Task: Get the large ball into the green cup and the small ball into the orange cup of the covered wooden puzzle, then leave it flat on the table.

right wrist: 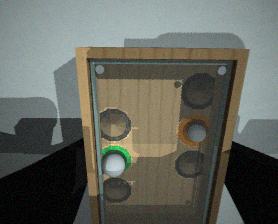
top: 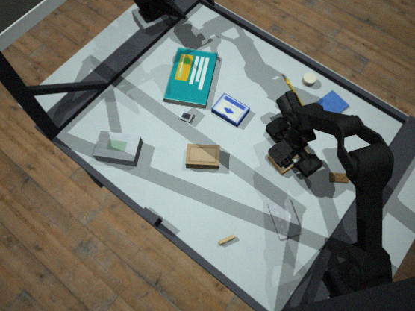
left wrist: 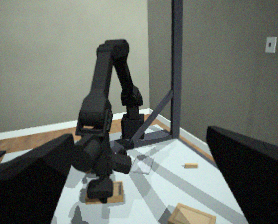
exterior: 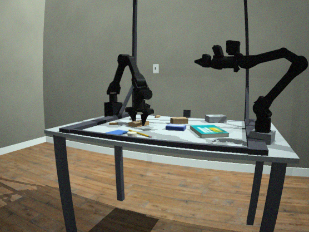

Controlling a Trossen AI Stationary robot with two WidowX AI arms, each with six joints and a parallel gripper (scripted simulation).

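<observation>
Now: right hand 3 cm above the covered wooden puzzle.
</observation>
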